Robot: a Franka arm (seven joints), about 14 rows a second.
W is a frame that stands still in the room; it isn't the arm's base.
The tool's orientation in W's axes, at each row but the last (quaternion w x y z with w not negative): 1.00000 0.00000 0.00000 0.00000; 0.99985 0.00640 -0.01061 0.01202; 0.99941 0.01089 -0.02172 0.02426; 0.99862 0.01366 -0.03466 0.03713; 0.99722 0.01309 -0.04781 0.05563; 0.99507 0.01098 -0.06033 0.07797; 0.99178 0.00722 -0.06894 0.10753; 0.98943 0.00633 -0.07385 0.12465; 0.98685 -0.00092 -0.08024 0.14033
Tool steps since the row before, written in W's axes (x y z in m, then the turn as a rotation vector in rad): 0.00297 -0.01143 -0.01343 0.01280 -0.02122 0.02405; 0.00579 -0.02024 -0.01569 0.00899 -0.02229 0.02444; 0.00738 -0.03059 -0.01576 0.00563 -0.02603 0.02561; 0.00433 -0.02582 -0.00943 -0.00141 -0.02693 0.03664; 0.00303 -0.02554 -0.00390 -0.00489 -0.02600 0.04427; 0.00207 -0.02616 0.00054 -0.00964 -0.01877 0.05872; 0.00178 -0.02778 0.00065 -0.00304 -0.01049 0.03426; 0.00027 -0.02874 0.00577 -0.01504 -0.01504 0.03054; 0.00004 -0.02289 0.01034 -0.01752 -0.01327 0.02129
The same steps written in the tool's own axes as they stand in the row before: 0.00297 -0.01143 -0.01343 0.01280 -0.02122 0.02405; 0.00497 -0.02057 -0.01554 0.00897 -0.02219 0.02453; 0.00520 -0.03123 -0.01536 0.00549 -0.02574 0.02593; 0.00176 -0.02630 -0.00893 -0.00080 -0.02583 0.03744; -0.00018 -0.02579 -0.00336 -0.00340 -0.02436 0.04533; -0.00193 -0.02615 0.00111 -0.00519 -0.01630 0.06001; -0.00409 -0.02752 0.00121 -0.00043 -0.00961 0.03465; -0.00595 -0.02795 0.00656 -0.01359 -0.01103 0.03284; -0.00467 -0.02225 0.01067 -0.01692 -0.00842 0.02407
